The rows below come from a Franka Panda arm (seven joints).
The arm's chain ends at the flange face. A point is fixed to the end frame.
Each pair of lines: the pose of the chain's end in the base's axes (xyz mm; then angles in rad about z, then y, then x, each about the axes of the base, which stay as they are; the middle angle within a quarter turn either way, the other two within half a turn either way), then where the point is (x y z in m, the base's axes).
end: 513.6 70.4 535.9 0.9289 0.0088 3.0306
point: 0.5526 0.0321 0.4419
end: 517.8 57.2 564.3 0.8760 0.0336 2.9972
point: 0.5606 0.0180 0.4724
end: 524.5 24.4 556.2 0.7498 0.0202 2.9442
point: 0.5689 -0.0147 0.4650
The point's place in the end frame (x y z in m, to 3 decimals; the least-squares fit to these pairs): 0.045 -0.014 0.098
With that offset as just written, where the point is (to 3 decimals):
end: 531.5 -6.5 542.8 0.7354 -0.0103 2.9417
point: 0.573 -0.045 0.450
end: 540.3 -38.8 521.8 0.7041 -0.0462 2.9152
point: 0.579 -0.079 0.429
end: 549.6 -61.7 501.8 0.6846 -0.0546 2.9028
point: 0.588 -0.103 0.409
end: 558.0 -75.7 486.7 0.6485 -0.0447 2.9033
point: 0.598 -0.115 0.393
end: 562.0 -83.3 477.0 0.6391 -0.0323 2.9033
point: 0.603 -0.122 0.384
